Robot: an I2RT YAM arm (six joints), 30 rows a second.
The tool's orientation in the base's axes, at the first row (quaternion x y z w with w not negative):
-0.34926 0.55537 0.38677 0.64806
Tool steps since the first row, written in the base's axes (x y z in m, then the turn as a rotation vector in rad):
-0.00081 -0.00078 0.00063 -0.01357 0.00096 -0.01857
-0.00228 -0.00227 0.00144 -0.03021 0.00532 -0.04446
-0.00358 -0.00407 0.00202 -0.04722 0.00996 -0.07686
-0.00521 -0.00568 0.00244 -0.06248 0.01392 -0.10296
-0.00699 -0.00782 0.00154 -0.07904 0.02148 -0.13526
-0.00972 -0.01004 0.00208 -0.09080 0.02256 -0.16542
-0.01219 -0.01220 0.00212 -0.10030 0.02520 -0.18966
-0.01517 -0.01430 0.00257 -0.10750 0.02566 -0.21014
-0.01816 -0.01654 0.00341 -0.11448 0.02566 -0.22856
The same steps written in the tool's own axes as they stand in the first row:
-0.00078 0.00035 -0.00096 0.01735 0.01293 -0.00784
-0.00187 0.00096 -0.00283 0.04208 0.03032 -0.01508
-0.00276 0.00128 -0.00492 0.07326 0.04831 -0.02314
-0.00350 0.00198 -0.00701 0.09826 0.06430 -0.03014
-0.00300 0.00261 -0.00983 0.12971 0.08322 -0.03541
-0.00401 0.00401 -0.01294 0.15870 0.09487 -0.04394
-0.00451 0.00522 -0.01595 0.18220 0.10508 -0.04926
-0.00544 0.00690 -0.01908 0.20192 0.11217 -0.05494
-0.00678 0.00851 -0.02228 0.21957 0.11880 -0.06064

